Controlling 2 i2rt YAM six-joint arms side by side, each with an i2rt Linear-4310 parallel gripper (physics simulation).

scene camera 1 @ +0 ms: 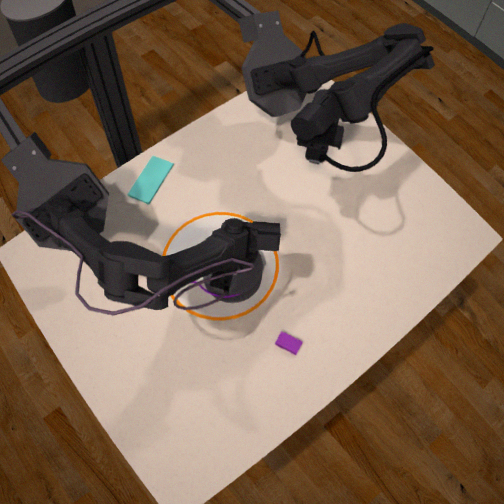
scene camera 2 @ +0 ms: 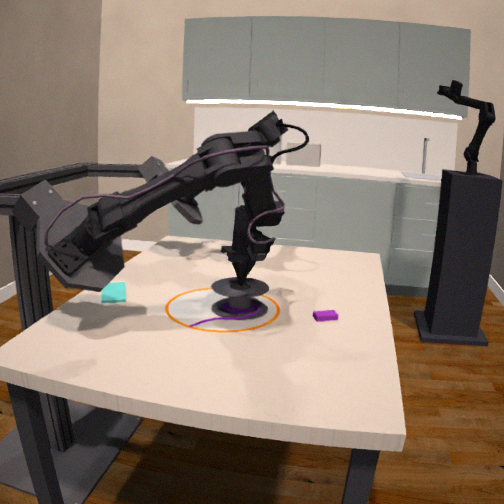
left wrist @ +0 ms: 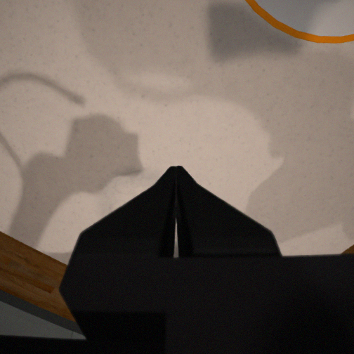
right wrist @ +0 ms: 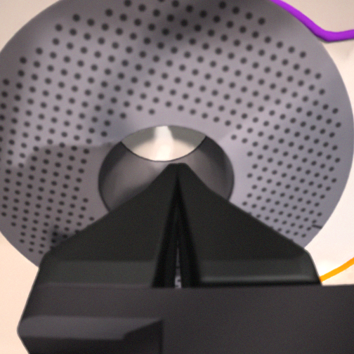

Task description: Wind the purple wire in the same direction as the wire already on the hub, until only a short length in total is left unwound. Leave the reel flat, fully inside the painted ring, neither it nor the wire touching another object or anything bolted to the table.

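The dark grey reel (scene camera 1: 254, 280) (scene camera 2: 240, 286) (right wrist: 280, 100) stands flat inside the orange painted ring (scene camera 1: 220, 318) (scene camera 2: 168, 318) (left wrist: 320, 39), toward its right side in scene camera 2. Purple wire (scene camera 2: 220, 318) (right wrist: 332, 36) lies round the hub, and a loose end runs out to the left in scene camera 2, near the ring's front line. My right gripper (scene camera 2: 242, 284) (right wrist: 177, 178) is shut and empty, its fingertips at the reel's central hole; whether they touch it I cannot tell. My left gripper (left wrist: 176, 176) is shut and empty, high above the table, away from the reel.
A teal block (scene camera 1: 151, 180) (scene camera 2: 114, 292) lies up and left of the ring in scene camera 1. A small purple block (scene camera 1: 289, 343) (scene camera 2: 325, 315) lies to the lower right of the ring there. The right arm reaches over the ring from the left.
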